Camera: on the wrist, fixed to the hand. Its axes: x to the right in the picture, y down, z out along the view.
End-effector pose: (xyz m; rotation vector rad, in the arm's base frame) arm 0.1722 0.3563 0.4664 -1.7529 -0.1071 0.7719
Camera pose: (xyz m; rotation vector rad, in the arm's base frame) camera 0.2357 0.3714 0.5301 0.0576 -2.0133 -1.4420
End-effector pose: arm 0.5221 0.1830 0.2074 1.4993 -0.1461 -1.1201
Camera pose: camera 0.5181 0.2097 0.1203 -0.1366 -1.5792 1.5248
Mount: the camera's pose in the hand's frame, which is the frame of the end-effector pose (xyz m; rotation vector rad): 0.0281 -0.0814 -0.0300 -0.0669 -0.0675 -3.0908
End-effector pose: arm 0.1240 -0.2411 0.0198 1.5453 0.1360 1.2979
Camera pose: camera 0.1533 -0.1690 -0.0278 -0.0952 1.4661 -1.2427
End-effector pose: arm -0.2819 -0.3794 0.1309 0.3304 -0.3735 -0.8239
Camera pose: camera -0.3036 -0.4483 0.0752 -0.3983 -0.3675 2.3111
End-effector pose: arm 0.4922 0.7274 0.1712 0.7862 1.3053 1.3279
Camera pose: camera 0.4764 0.7331 0.0816 -1.2530 0.7434 -1.1940
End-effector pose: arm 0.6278 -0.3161 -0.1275 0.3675 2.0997 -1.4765
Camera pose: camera 0.5552 -0.3201 -0.0725 1.9012 -0.3870 0.6477
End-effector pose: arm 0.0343 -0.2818 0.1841 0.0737 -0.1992 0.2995
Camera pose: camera 0.0905 -0.3483 0.1571 0.2324 0.0270 -2.7867
